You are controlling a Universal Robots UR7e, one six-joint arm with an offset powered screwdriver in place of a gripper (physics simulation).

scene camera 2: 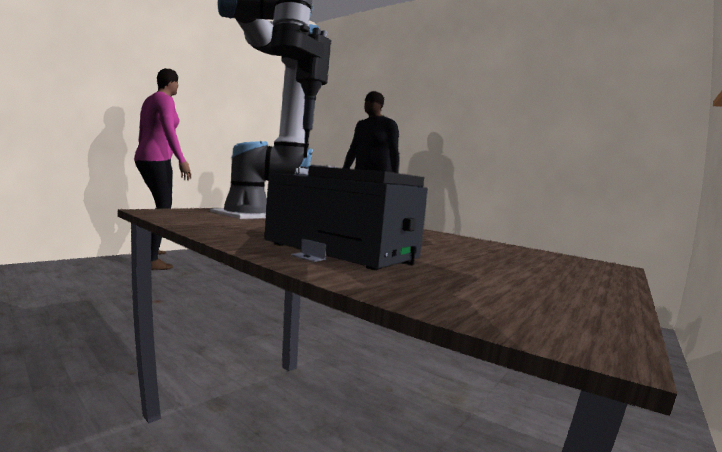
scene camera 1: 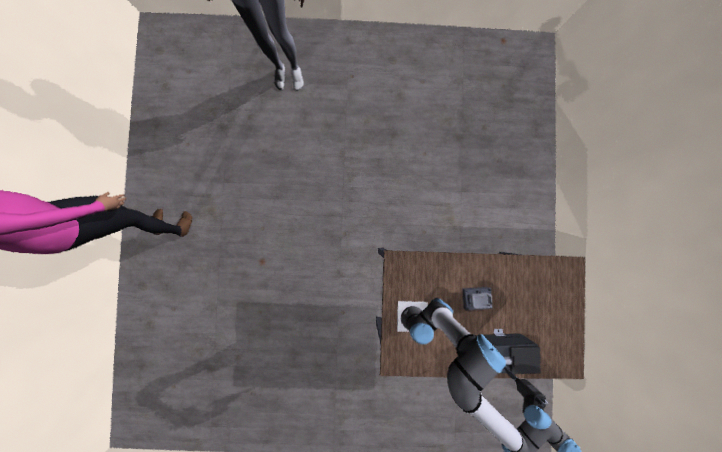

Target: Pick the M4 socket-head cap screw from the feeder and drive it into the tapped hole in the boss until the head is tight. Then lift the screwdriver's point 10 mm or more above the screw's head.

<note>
In view: a screw feeder (scene camera 2: 293, 213).
</note>
